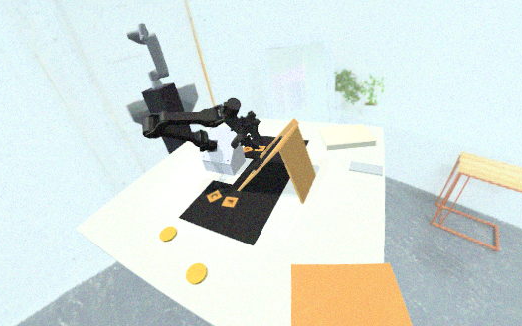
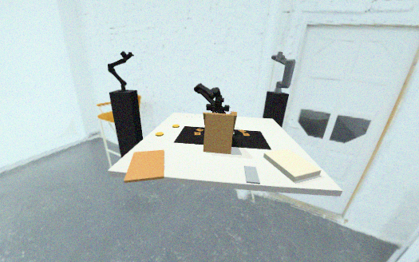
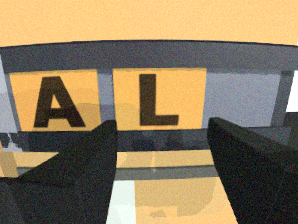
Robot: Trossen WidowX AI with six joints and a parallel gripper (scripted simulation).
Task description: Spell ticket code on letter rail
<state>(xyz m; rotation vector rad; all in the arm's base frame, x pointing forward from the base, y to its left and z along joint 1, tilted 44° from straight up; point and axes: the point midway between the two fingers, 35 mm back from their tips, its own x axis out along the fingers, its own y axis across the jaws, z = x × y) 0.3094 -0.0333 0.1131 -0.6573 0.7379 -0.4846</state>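
Now: gripper tip 3 cm short of the letter tile, 1 cm to the left of it and 3 cm above it. Round my gripper tip: white ticket (2 cm behind, 6 cm to the left, 11 cm below); black mat (12 cm behind, 7 cm to the left, 21 cm below); grey card (46 cm ahead, 16 cm to the left, 21 cm below).
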